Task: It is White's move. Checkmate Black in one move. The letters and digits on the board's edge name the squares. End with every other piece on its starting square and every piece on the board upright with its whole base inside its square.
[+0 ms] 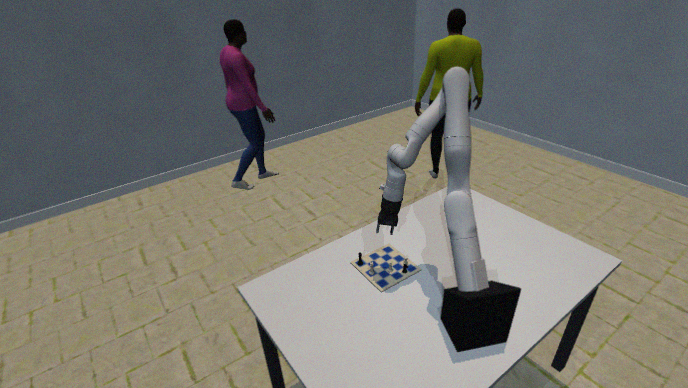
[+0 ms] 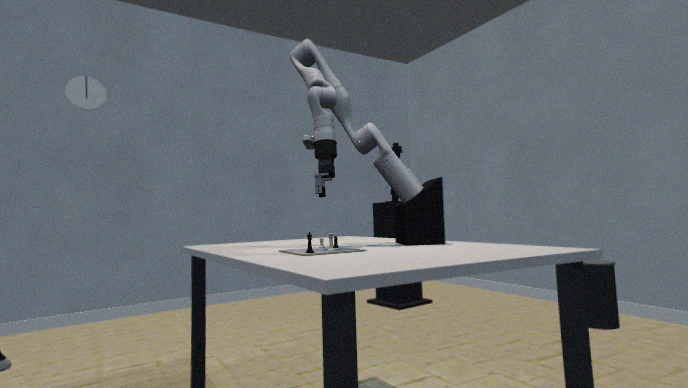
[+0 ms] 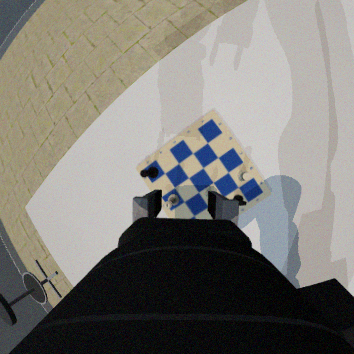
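Pixels of known places: gripper, fingertip midpoint: point(image 1: 384, 232) point(image 2: 320, 195) point(image 3: 184, 199); arm's base, link origin: point(image 1: 472, 288) point(image 2: 412, 196).
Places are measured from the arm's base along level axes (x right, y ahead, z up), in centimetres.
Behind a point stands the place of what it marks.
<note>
A small blue-and-cream board point(image 1: 382, 283) {z -18.0, x -5.6, y 35.2 cm} point(image 2: 295, 252) {z -18.0, x 2.0, y 52.3 cm} point(image 3: 210, 131) {z -18.0, x 12.0, y 47.6 cm} lies on the table. A tall black piece point(image 1: 360, 259) {z -15.4, x -3.5, y 50.0 cm} point(image 2: 309, 243) {z -15.1, x -3.7, y 50.6 cm} point(image 3: 149, 172) {z -15.0, x -3.1, y 50.1 cm} stands upright on a corner square. A tall white piece point(image 1: 371, 268) {z -15.3, x -4.5, y 42.5 cm} point(image 2: 330, 241) {z -14.9, x -4.4, y 43.1 cm} point(image 3: 173, 200) {z -15.8, x -3.7, y 42.4 cm} stands near it. A smaller white piece point(image 1: 390, 267) {z -16.1, x 2.3, y 37.9 cm} stands mid-board. Another white piece point(image 1: 405, 262) {z -16.9, x 9.9, y 36.0 cm} point(image 3: 244, 175) {z -14.7, x 10.3, y 36.6 cm} stands near the side towards the robot base, beside a black piece point(image 1: 405, 268) {z -15.8, x 6.0, y 32.8 cm} point(image 2: 336, 242) {z -16.1, x 5.5, y 33.4 cm} point(image 3: 239, 200) {z -14.6, x 6.3, y 33.7 cm}. Piece types and edge letters are too small to read. My gripper point(image 1: 385, 231) {z 0.2, x 2.4, y 41.7 cm} point(image 2: 320, 194) {z 0.2, x 2.4, y 41.7 cm} point(image 3: 184, 199) {z 0.2, x 2.4, y 41.7 cm} is open and empty, high above the board.
The white table point(image 1: 325, 320) {z -18.6, x -34.3, y 37.6 cm} point(image 2: 450, 260) {z -18.6, x -46.7, y 37.5 cm} point(image 3: 90, 200) {z -18.6, x -22.1, y 57.5 cm} carries the black robot base point(image 1: 480, 317) {z -3.0, x -6.5, y -7.4 cm} point(image 2: 425, 215) {z -7.7, x -7.7, y 1.7 cm}. Two people, one in pink point(image 1: 240, 80) and one in yellow-green point(image 1: 455, 55), are on the floor beyond the table.
</note>
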